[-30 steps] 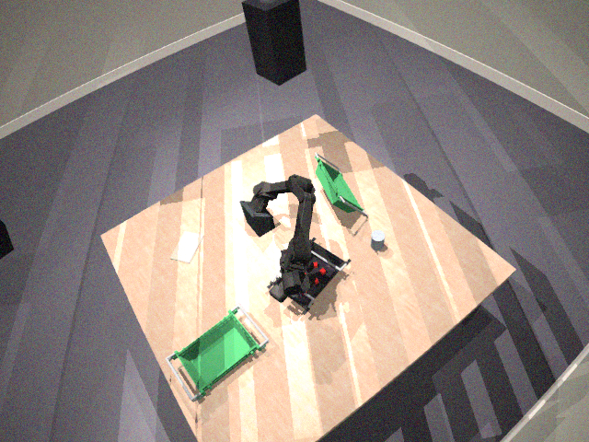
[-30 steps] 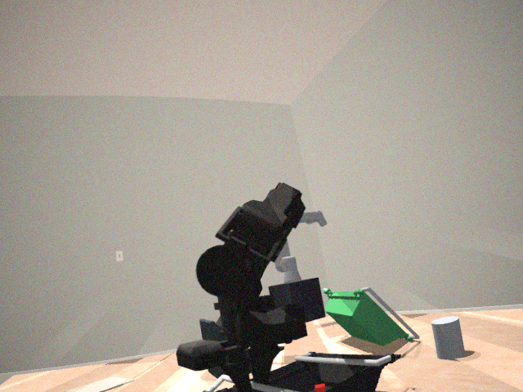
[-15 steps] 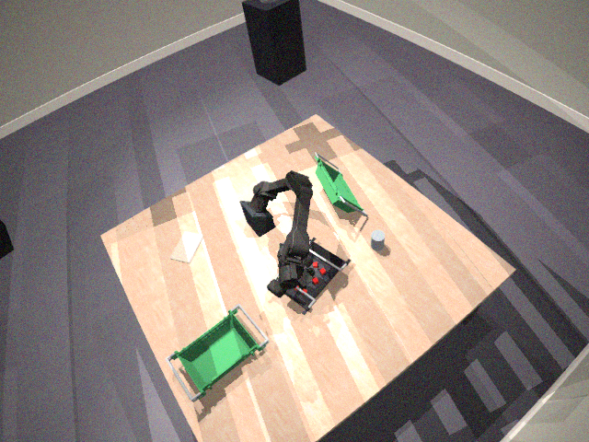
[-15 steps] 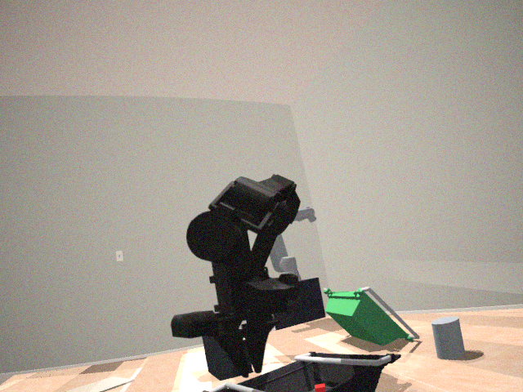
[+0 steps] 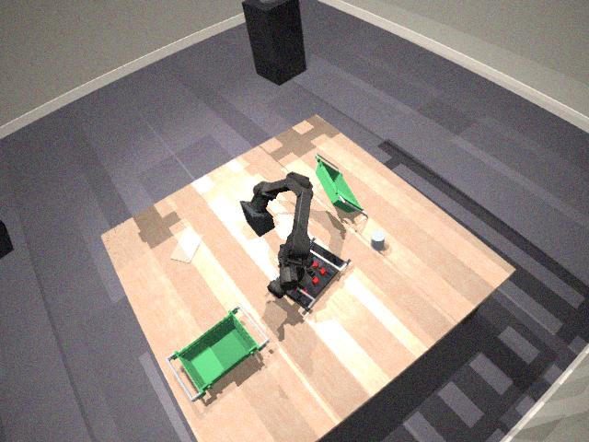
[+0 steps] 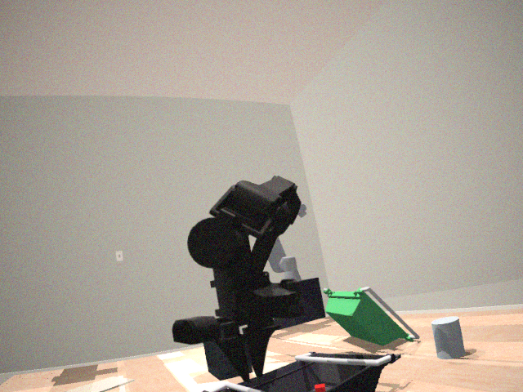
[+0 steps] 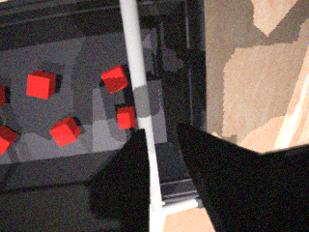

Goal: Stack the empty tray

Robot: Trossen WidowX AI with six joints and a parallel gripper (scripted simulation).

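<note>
The green tray is 48 cm to the left of my gripper tip, 23 cm behind it and 1 cm below it. Round my gripper tip: flat pale sheet: 52 cm behind, 19 cm to the right, 8 cm below.
</note>
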